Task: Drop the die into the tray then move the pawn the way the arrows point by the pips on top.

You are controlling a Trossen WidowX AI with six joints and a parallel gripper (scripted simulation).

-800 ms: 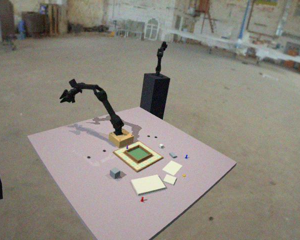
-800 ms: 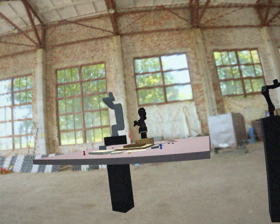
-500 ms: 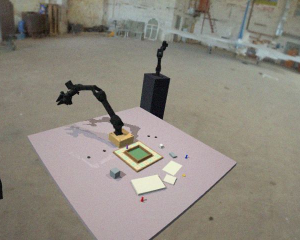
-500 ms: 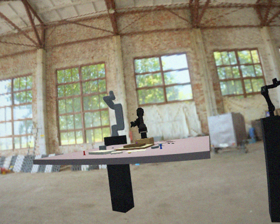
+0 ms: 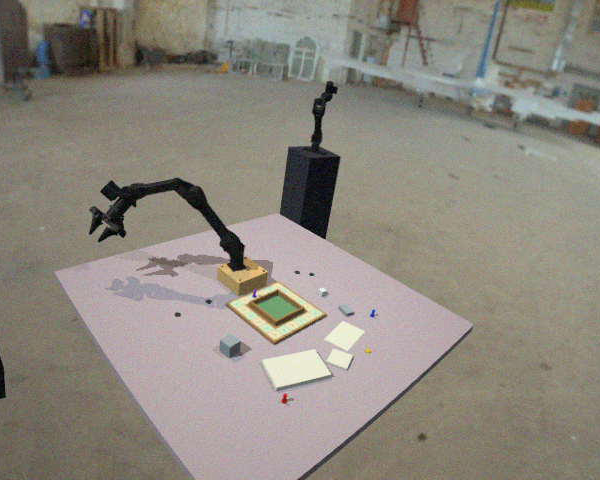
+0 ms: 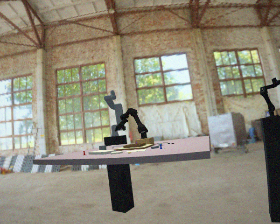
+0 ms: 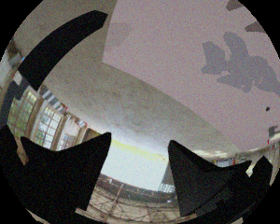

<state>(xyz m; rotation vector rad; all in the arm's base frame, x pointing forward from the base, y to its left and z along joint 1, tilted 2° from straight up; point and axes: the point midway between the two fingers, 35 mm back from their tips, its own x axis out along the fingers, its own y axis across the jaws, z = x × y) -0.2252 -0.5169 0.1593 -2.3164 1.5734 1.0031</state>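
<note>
My gripper tip is 840 mm to the right of the white die, 460 mm short of it and 180 mm above it. From my gripper tip the other things lie so: grey cube: 620 mm ahead, 320 mm to the left, 160 mm below; then red pawn: 890 mm ahead, 370 mm to the left, 170 mm below; then purple pawn: 550 mm to the left, 380 mm ahead, 160 mm below.
</note>
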